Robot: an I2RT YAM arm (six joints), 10 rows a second.
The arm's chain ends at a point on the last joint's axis. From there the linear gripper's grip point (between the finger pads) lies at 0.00 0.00 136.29 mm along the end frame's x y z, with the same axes.
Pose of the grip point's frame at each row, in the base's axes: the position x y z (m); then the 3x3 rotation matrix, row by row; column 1 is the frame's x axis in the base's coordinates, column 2 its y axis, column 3 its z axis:
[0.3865 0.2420 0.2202], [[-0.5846 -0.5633 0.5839], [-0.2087 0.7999 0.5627], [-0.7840 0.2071 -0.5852]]
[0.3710 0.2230 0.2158], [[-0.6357 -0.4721 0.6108], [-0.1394 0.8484 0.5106], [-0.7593 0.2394 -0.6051]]
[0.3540 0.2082 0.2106], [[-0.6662 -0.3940 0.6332], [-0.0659 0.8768 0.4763], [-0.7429 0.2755 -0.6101]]
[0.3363 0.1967 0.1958], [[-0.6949 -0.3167 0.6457], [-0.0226 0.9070 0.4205], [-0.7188 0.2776 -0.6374]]
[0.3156 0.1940 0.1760], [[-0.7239 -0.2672 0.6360], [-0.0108 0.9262 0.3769], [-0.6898 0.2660 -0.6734]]
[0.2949 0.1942 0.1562], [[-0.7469 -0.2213 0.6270], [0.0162 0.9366 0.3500], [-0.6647 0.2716 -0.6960]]
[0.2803 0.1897 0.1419], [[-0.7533 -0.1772 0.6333], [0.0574 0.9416 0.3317], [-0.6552 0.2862 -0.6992]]
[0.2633 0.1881 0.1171], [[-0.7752 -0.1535 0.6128], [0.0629 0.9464 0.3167], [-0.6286 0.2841 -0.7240]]
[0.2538 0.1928 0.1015], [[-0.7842 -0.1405 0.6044], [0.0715 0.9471 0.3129], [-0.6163 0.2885 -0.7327]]
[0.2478 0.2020 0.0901], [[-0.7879 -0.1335 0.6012], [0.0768 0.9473 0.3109], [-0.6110 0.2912 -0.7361]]
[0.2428 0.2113 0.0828], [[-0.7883 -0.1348 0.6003], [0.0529 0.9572 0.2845], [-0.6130 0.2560 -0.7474]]
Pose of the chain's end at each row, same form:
[0.3069 0.1653 0.3000], [[-0.5846 -0.5633 0.5839], [-0.2087 0.7999 0.5627], [-0.7840 0.2071 -0.5852]]
[0.2878 0.1534 0.2983], [[-0.6357 -0.4721 0.6108], [-0.1394 0.8484 0.5106], [-0.7593 0.2394 -0.6051]]
[0.2677 0.1433 0.2938], [[-0.6662 -0.3940 0.6332], [-0.0659 0.8768 0.4763], [-0.7429 0.2755 -0.6101]]
[0.2483 0.1394 0.2827], [[-0.6949 -0.3167 0.6457], [-0.0226 0.9070 0.4205], [-0.7188 0.2776 -0.6374]]
[0.2289 0.1426 0.2678], [[-0.7239 -0.2672 0.6360], [-0.0108 0.9262 0.3769], [-0.6898 0.2660 -0.6734]]
[0.2094 0.1465 0.2511], [[-0.7469 -0.2213 0.6270], [0.0162 0.9366 0.3500], [-0.6647 0.2716 -0.6960]]
[0.1940 0.1445 0.2372], [[-0.7533 -0.1772 0.6333], [0.0574 0.9416 0.3317], [-0.6552 0.2862 -0.6992]]
[0.1798 0.1449 0.2158], [[-0.7752 -0.1535 0.6128], [0.0629 0.9464 0.3167], [-0.6286 0.2841 -0.7240]]
[0.1714 0.1502 0.2014], [[-0.7842 -0.1405 0.6044], [0.0715 0.9471 0.3129], [-0.6163 0.2885 -0.7327]]
[0.1659 0.1596 0.1904], [[-0.7879 -0.1335 0.6012], [0.0768 0.9473 0.3109], [-0.6110 0.2912 -0.7361]]
[0.1610 0.1725 0.1847], [[-0.7883 -0.1348 0.6003], [0.0529 0.9572 0.2845], [-0.6130 0.2560 -0.7474]]

